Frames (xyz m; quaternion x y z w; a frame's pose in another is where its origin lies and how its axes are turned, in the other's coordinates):
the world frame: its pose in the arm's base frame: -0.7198 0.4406 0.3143 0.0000 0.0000 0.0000 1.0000
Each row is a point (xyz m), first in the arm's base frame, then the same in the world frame.
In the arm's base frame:
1: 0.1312 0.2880 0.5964
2: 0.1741 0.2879 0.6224
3: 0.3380 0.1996 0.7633
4: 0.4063 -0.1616 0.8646
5: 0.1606 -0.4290 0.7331
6: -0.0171 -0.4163 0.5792
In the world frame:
1: 0.8510 -0.1526 0.2821
2: 0.8939 -0.1527 0.3081
3: 1.0578 -0.2410 0.4490
4: 1.1261 -0.6022 0.5503
5: 0.8804 -0.8696 0.4188
6: 0.7027 -0.8569 0.2649

